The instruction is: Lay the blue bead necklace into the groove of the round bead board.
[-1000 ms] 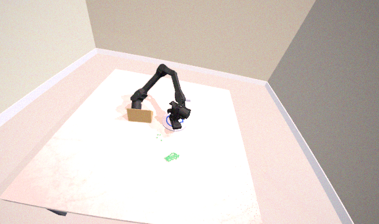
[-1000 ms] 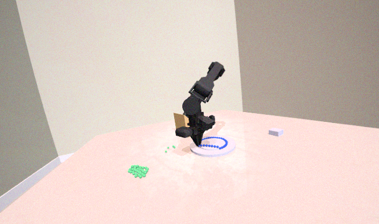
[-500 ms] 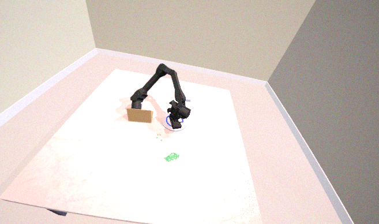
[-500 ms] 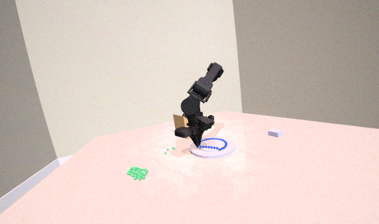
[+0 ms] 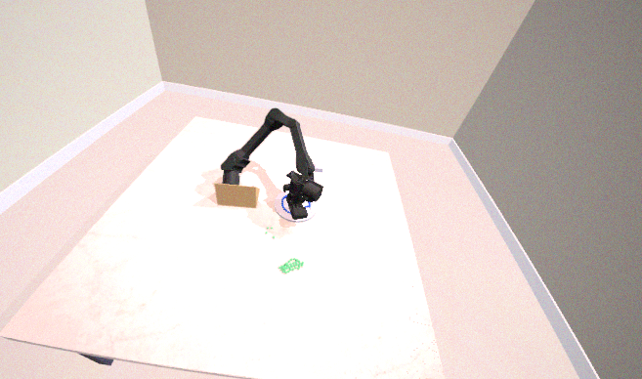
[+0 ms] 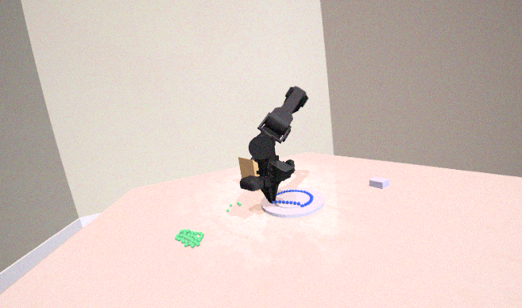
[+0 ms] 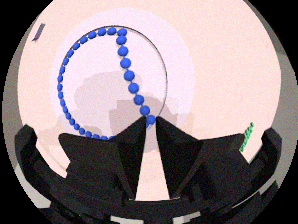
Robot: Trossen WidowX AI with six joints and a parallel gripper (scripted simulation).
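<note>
Now: the round white bead board 60 mm to the left of my gripper tip, 10 mm below it and 10 mm ahead of it. From my gripper tip the other things lie so: small grey block 360 mm to the left, 120 mm ahead.
</note>
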